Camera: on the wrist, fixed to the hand. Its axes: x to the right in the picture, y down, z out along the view.
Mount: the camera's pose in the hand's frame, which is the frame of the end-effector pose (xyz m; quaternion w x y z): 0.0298 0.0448 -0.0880 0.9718 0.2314 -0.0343 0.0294
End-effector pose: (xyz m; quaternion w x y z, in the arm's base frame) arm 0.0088 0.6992 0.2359 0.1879 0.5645 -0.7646 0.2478
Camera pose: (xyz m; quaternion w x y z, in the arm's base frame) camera -0.0421 0.7390 0.3163 0.0185 0.5781 -0.7088 0.4039
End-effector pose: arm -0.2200 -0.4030 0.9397 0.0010 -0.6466 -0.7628 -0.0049
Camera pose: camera -0.1811 -0.3670 1.0282 0.1246 -0.6507 -0.7235 0.1940
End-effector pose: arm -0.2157 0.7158 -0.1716 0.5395 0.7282 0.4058 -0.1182
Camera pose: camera -0.1877 0.8032 -0.1246 0.3732 0.8404 0.3271 -0.2179
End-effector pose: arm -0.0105 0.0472 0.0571 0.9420 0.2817 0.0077 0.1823
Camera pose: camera -0.0082 0.1387 0.0096 0.8452 0.4982 0.0091 0.1934
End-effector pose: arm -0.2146 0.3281 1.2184 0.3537 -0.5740 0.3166 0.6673
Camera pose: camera -0.2070 0.2338 1.1773 0.4678 -0.4438 0.4668 0.6053
